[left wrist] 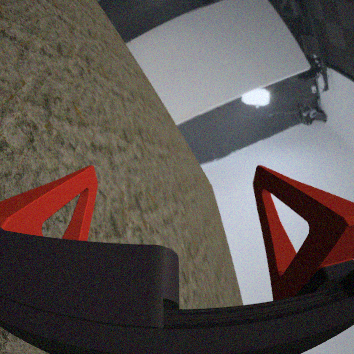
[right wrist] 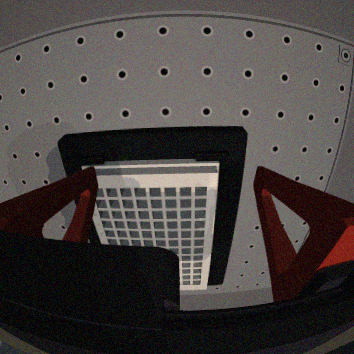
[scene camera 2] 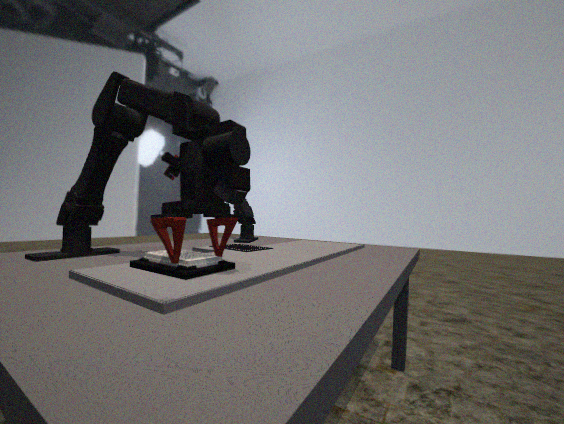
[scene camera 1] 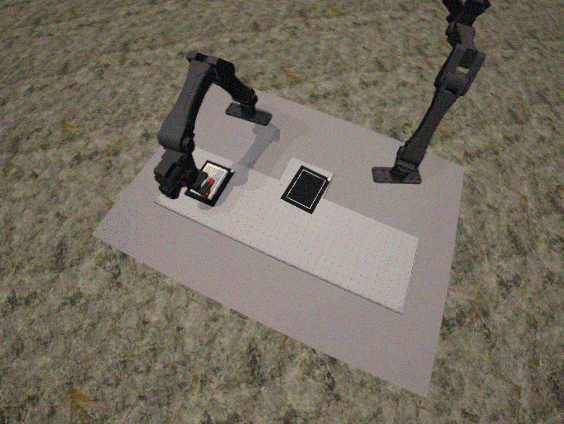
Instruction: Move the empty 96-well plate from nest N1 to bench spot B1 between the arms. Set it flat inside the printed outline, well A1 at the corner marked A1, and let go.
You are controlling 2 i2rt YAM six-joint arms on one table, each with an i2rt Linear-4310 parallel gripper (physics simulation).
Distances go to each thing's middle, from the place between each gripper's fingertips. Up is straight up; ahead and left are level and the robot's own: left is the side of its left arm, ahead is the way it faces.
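White well plate (scene camera 2: pixel 187 258): 360 mm below my left hand, 1020 mm ahead of it, 620 mm to the right of it.
Relative to the white well plate, my right hand is 1 cm above it, 1 cm to the right of it and 6 cm past it.
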